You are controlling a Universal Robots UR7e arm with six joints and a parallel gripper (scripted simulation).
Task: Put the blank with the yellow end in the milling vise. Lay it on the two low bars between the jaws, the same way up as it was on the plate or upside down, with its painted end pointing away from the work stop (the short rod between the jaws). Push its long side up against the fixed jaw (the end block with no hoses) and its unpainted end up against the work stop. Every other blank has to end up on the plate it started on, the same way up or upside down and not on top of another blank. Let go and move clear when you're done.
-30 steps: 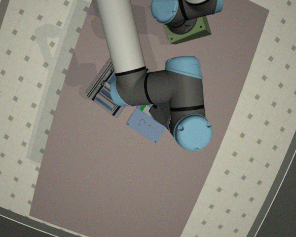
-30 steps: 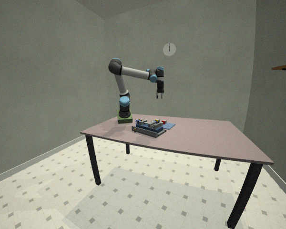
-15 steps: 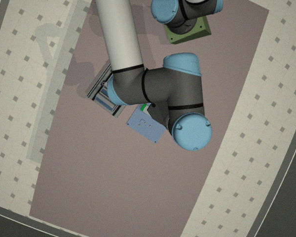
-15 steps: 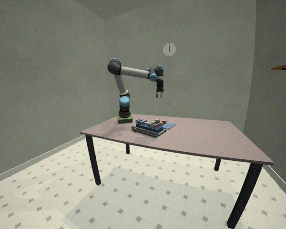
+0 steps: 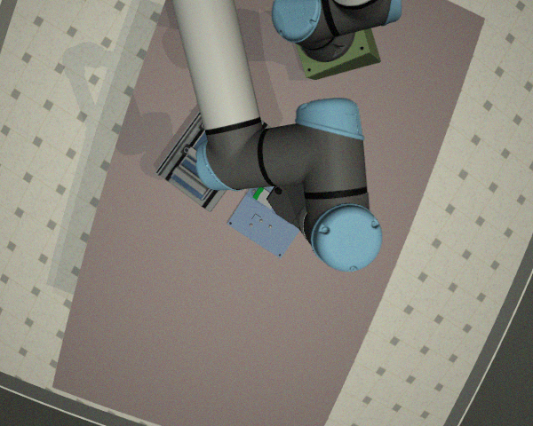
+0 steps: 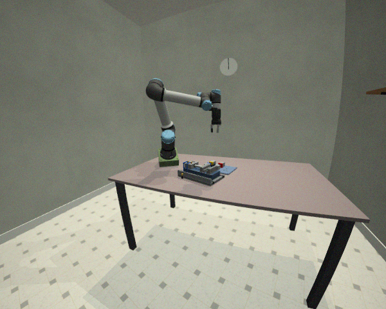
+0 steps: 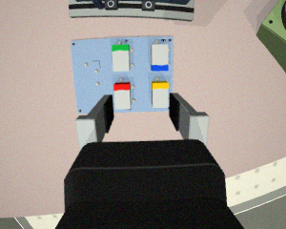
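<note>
My gripper is now 30 cm above the yellow-ended blank, 7 cm to the right of it and 2 cm past it. From my hand the other things lie so: blue-ended blank (30 cm below, 6 cm behind, 1 cm to the right); then red-ended blank (30 cm below, 6 cm ahead, 3 cm to the left); then green-ended blank (30 cm below, 6 cm to the right, 2 cm ahead).
</note>
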